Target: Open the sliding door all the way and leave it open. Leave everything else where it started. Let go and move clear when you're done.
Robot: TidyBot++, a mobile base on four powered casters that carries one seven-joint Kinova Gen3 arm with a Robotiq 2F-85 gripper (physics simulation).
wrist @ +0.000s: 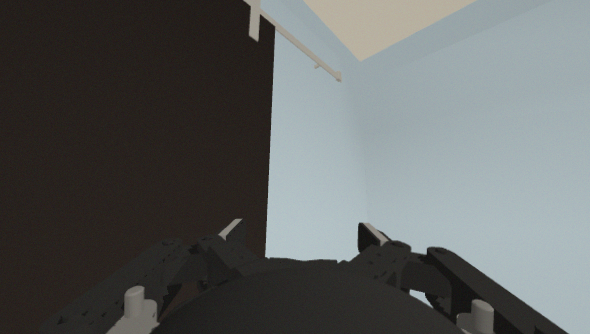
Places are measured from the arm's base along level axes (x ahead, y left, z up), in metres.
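Pixels of known places: gripper, between the fingertips: (301,233).
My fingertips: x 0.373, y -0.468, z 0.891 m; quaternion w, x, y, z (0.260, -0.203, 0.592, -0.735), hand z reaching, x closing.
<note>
For each thing: its top centre in the pictures, then the offset to it from my fingertips. "spot": a spot on its surface instead.
- pale hanger strap, a spot on its surface: (254,22) spot: dx +0.437, dy -0.262, dz +0.693 m
- end stop, centre of its top: (338,72) dx +0.406, dy -0.876, dz +0.826 m
- small peg, a spot on its surface: (317,66) spot: dx +0.447, dy -0.707, dz +0.781 m
The dark brown sliding door (135,125) fills the left of the wrist view, and its right edge runs almost upright near the middle. A pale hanger strap (254,22) shows at the door's top right corner. The pale rail (300,46) runs on past the door's edge to an end stop (339,76) near the room's corner. The door's handle does not show. My gripper (301,233) is open, with nothing between its fingers. The left fingertip appears in front of the door and the right one in front of the blue wall. The distance to the door is hard to tell.
A light blue wall (315,150) lies behind the rail, beside the door's edge. Another light blue wall (480,160) meets it at a corner and fills the right side. A beige ceiling (380,22) shows at the top. A small peg (317,66) sits under the rail near its end.
</note>
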